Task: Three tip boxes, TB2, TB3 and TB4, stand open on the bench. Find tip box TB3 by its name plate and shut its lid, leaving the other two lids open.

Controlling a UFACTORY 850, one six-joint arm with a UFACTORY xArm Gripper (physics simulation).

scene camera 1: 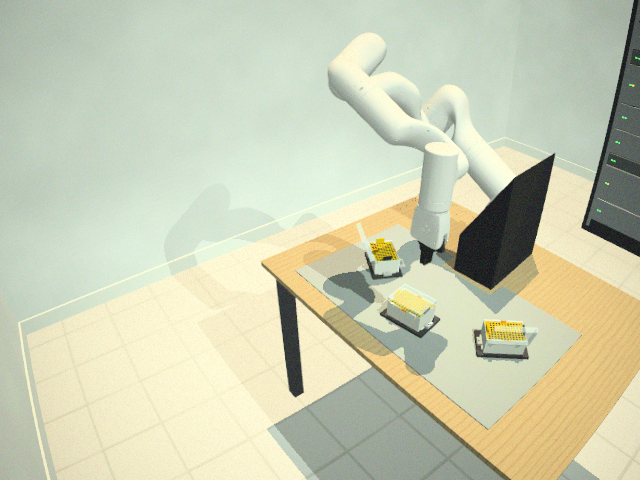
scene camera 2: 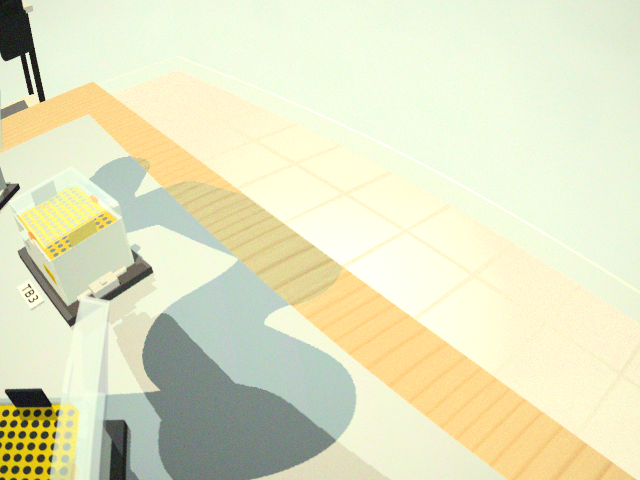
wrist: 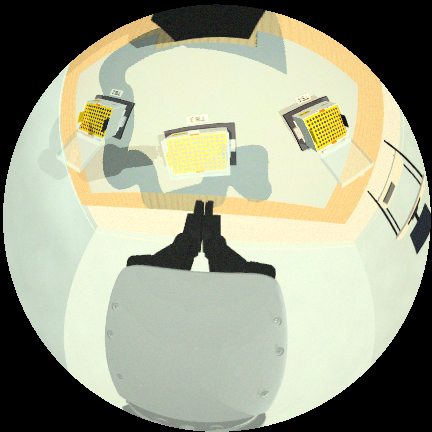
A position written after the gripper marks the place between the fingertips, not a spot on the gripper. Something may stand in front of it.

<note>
In view: the gripper [scene camera 1: 425,262] and a grey mat [wrist: 251,86].
The gripper is seen too in the wrist view [wrist: 204,211].
</note>
